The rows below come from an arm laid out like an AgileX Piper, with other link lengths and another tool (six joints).
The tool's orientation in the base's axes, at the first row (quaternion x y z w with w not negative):
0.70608, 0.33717, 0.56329, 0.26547
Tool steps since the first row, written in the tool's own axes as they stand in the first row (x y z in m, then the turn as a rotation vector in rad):
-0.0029, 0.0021, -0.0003, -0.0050, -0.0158, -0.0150
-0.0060, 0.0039, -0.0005, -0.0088, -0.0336, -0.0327
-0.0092, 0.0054, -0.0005, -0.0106, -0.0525, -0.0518
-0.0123, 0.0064, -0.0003, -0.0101, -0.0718, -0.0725
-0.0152, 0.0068, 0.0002, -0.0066, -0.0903, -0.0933
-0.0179, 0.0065, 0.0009, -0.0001, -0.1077, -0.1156
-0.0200, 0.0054, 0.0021, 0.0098, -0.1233, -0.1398
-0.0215, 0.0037, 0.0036, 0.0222, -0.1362, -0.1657
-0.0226, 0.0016, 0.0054, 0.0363, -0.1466, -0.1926
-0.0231, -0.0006, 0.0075, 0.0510, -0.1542, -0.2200
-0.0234, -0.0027, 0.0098, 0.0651, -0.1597, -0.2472
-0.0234, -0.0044, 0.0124, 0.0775, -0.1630, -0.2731
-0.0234, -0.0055, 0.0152, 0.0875, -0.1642, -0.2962
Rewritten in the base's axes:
-0.0003, -0.0036, -0.0001, -0.0181, 0.0060, -0.0116
-0.0006, -0.0071, -0.0006, -0.0390, 0.0142, -0.0234
-0.0008, -0.0105, -0.0015, -0.0612, 0.0247, -0.0345
-0.0009, -0.0136, -0.0027, -0.0848, 0.0372, -0.0441
-0.0007, -0.0161, -0.0043, -0.1078, 0.0515, -0.0513
-0.0004, -0.0180, -0.0063, -0.1317, 0.0674, -0.0554
0.0002, -0.0189, -0.0087, -0.1567, 0.0848, -0.0556
0.0012, -0.0190, -0.0113, -0.1825, 0.1024, -0.0519
0.0024, -0.0185, -0.0139, -0.2086, 0.1198, -0.0450
0.0040, -0.0175, -0.0164, -0.2346, 0.1358, -0.0356
0.0058, -0.0164, -0.0187, -0.2602, 0.1501, -0.0249
0.0081, -0.0153, -0.0205, -0.2843, 0.1617, -0.0139
0.0106, -0.0146, -0.0220, -0.3056, 0.1701, -0.0035

